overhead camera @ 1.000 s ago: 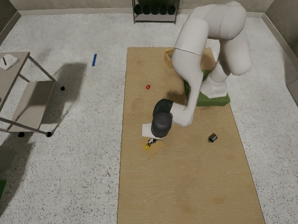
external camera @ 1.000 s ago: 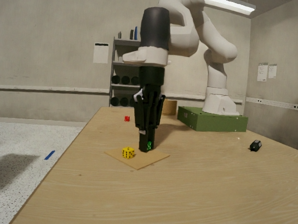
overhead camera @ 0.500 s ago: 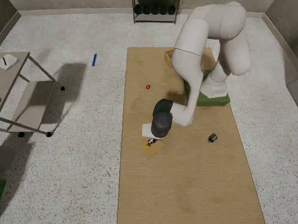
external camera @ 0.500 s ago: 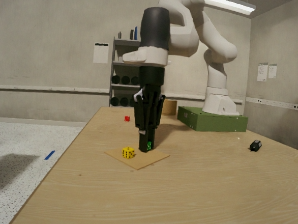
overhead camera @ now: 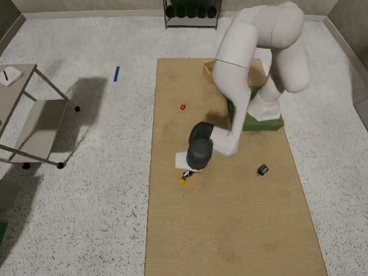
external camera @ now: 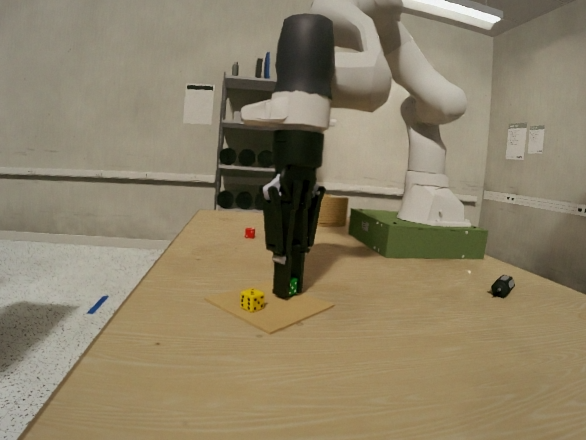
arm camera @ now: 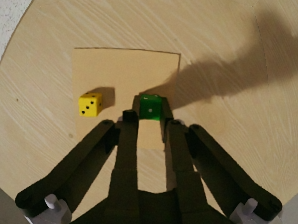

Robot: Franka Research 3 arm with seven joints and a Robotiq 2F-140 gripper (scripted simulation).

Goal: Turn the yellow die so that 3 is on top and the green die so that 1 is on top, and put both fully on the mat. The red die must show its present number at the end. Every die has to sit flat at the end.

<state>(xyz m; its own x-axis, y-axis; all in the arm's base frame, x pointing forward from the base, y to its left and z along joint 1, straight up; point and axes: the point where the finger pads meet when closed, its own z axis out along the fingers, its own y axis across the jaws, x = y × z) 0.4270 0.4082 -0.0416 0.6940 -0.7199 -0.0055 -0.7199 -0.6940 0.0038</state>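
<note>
The green die is 2 cm below my hand. The rest, counted from my hand: black object 42 cm behind, 1 cm to the right, 3 cm below; then tan mat 3 cm ahead, 3 cm to the left, 4 cm below; then yellow die 6 cm ahead, 5 cm to the left, 3 cm below.
</note>
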